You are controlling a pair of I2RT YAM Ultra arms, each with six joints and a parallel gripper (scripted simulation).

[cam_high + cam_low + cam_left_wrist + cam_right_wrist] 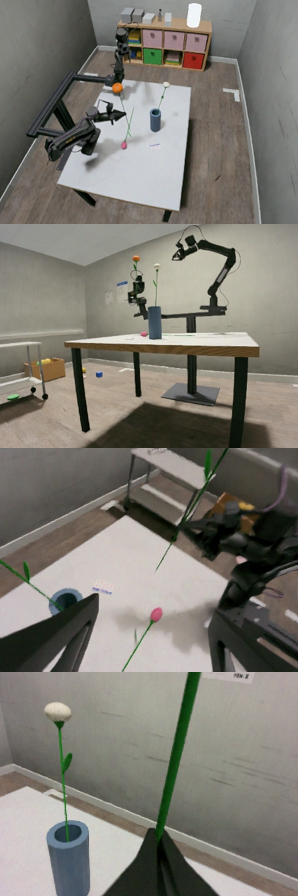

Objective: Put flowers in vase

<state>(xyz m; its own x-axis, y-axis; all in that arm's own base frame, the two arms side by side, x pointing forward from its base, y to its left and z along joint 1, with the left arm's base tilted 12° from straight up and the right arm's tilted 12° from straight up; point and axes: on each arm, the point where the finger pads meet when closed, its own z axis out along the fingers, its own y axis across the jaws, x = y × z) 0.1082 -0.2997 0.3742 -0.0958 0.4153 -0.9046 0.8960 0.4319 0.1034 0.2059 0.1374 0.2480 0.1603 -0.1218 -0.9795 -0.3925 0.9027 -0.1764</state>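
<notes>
Right now my left hand is 300 mm to the left of the orange flower, 60 mm short of it and 30 mm below it. Also, from my left hand: white flower: 270 mm ahead, 190 mm below, 10 mm to the right; pink flower: 580 mm below, 250 mm to the right, 10 mm ahead; small printed card: 590 mm below, 250 mm to the right, 250 mm ahead.
</notes>
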